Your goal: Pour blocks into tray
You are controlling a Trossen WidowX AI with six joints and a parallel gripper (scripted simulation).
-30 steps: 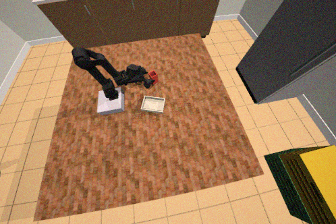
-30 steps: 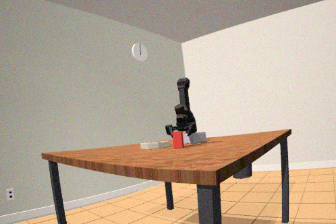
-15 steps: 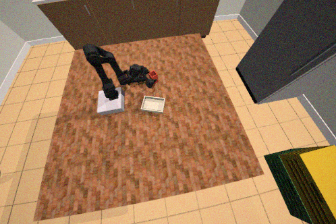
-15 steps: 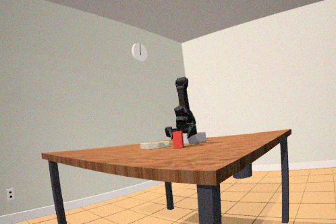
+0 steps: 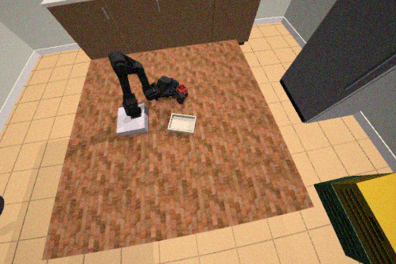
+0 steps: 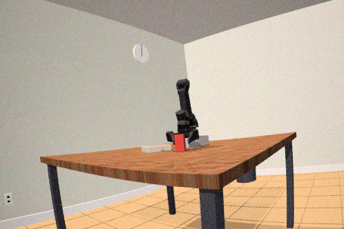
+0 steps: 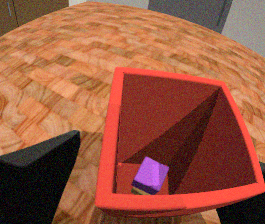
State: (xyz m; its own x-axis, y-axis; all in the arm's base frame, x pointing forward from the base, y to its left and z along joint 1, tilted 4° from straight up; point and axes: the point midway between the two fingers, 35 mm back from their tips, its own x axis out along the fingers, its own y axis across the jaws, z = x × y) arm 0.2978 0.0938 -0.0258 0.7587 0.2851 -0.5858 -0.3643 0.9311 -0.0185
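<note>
Right now my gripper tip is 7 cm past the shallow cream tray, 23 cm to the left of it and 4 cm above it. Round my gripper tip: purple block: 2 cm behind, 1 cm to the right; then red square cup: 2 cm behind, 2 cm to the right, 2 cm below.
</note>
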